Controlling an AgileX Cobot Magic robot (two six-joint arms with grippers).
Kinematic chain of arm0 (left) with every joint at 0, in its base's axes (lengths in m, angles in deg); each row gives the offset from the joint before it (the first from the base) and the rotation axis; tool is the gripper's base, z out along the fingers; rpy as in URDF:
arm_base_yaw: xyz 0 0 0.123 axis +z
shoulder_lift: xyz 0 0 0 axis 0.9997 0.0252 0
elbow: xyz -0.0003 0.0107 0.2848 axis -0.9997 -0.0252 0
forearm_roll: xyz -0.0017 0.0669 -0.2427 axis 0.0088 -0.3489 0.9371
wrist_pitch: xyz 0 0 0 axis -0.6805 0.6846 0.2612
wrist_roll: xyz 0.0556 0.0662 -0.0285 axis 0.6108 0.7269 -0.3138
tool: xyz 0 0 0 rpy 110.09 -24 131.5
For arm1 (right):
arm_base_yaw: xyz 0 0 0.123 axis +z
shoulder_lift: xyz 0 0 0 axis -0.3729 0.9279 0
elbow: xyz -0.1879 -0.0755 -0.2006 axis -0.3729 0.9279 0
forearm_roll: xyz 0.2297 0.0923 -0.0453 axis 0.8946 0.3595 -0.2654
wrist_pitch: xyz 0 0 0 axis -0.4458 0.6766 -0.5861
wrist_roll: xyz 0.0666 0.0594 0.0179 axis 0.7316 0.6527 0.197
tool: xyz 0 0 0 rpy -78.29 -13.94 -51.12
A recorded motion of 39 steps. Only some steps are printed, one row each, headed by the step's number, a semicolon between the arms.
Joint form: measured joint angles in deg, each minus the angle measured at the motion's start. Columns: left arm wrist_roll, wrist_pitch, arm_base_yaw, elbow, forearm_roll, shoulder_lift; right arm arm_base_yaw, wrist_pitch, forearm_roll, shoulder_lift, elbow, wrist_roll.
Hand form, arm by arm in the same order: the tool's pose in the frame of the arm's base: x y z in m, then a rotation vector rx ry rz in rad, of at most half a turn. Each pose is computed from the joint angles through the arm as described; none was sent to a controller.
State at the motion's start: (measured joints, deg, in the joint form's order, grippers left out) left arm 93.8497 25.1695 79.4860 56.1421 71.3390 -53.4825; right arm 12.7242 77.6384 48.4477 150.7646 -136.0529 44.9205
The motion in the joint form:
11: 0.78 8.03 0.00 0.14 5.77 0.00; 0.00 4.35 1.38 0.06 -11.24 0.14
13: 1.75 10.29 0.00 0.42 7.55 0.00; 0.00 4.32 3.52 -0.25 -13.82 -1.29
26: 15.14 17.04 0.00 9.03 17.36 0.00; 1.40 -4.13 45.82 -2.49 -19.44 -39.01
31: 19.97 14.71 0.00 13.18 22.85 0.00; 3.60 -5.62 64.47 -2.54 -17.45 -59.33
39: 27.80 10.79 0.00 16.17 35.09 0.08; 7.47 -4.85 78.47 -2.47 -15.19 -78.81
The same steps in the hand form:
11: 0.0945 -0.0331 0.2695 0.0715 1.9709 -0.4384; 0.2865 0.2157 0.2537 -1.1817 2.4929 0.3198
13: 0.0961 -0.0327 0.2746 0.0523 1.9264 -0.4462; 0.2897 0.2209 0.2690 -1.1713 2.4372 0.3646
26: 0.0958 -0.0308 0.3363 0.1038 1.6394 -0.4030; 0.2801 0.2646 0.3445 -1.1843 1.8116 0.8544
31: 0.0897 -0.0340 0.3593 0.1408 1.5798 -0.4448; 0.2679 0.2813 0.3513 -1.2001 1.5796 0.9518
39: 0.0820 -0.0415 0.3771 0.1739 1.5272 -0.5709; 0.2466 0.3010 0.3520 -1.2657 1.3529 0.9868

